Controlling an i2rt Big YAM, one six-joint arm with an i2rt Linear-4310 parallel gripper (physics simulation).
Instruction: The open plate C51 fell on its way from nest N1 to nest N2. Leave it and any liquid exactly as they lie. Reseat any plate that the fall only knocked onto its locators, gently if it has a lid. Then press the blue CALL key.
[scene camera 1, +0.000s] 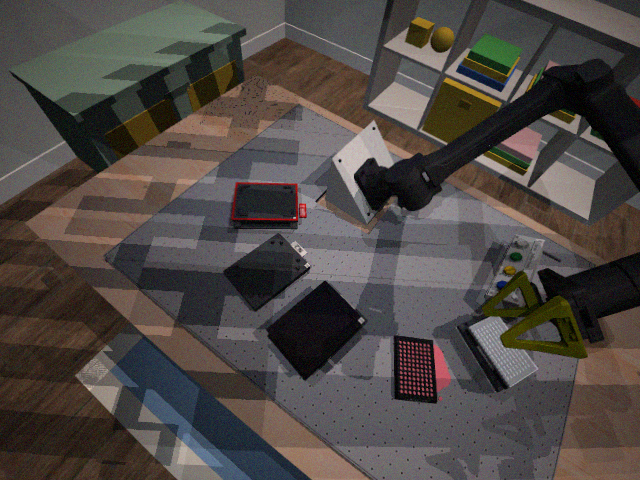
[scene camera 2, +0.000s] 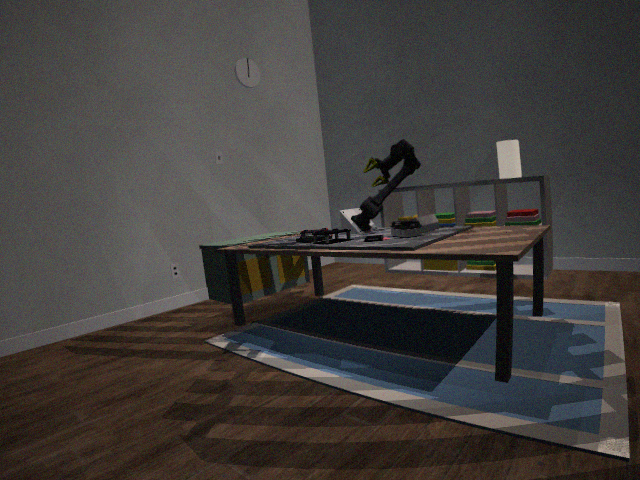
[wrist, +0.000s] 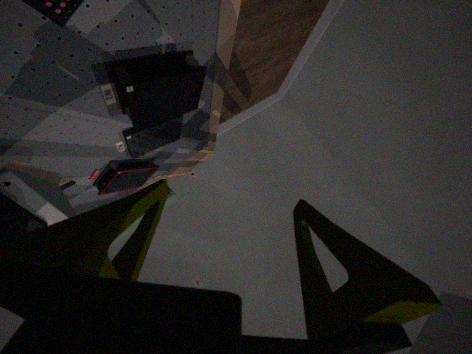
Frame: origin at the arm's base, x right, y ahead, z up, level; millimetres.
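Seen in the pictures: gripper, fingertip midpoint: (scene camera 1: 491, 325) (scene camera 2: 368, 179) (wrist: 233, 196); arm's base at its link origin: (scene camera 1: 371, 184) (scene camera 2: 360, 223) (wrist: 1, 221).
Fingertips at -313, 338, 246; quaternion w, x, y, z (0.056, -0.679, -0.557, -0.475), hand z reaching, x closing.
Note:
Offsets run from my fingertips to a thing's top centre, as dx, dy, dz. "*": to the spot under its first point.
The open plate {-6, +5, -283} (scene camera 1: 415, 369) with pink wells lies on the dark mat, pink liquid {-30, -11, -296} (scene camera 1: 442, 365) beside it. A black plate {+211, +66, -238} (scene camera 1: 316, 329) (wrist: 165, 95) marked A1 is at nest N1; its exact seating is unclear. Nest N2 {+383, +16, -268} (scene camera 1: 267, 271) (wrist: 155, 137) is a low dark block beyond it. A white-topped plate {-125, -111, -210} (scene camera 1: 501, 348) is on a dark base at the right; I cannot tell if it is flush. The blue key {* -82, -258, -230} (scene camera 1: 501, 284) is on the key panel {* -118, -410, -223} (scene camera 1: 532, 246), partly hidden near a finger. My gripper (scene camera 1: 493, 325) (scene camera 2: 370, 177) (wrist: 233, 196) is open and empty, raised above the table.
A red-rimmed dark plate {+502, -122, -251} (scene camera 1: 265, 201) (wrist: 132, 177) is on a base with a red tag at the far left. A tilted white board (scene camera 1: 351, 155) stands beside my arm's base. A shelf unit (scene camera 1: 376, 62) and a green cabinet (scene camera 1: 129, 51) stand behind the table.

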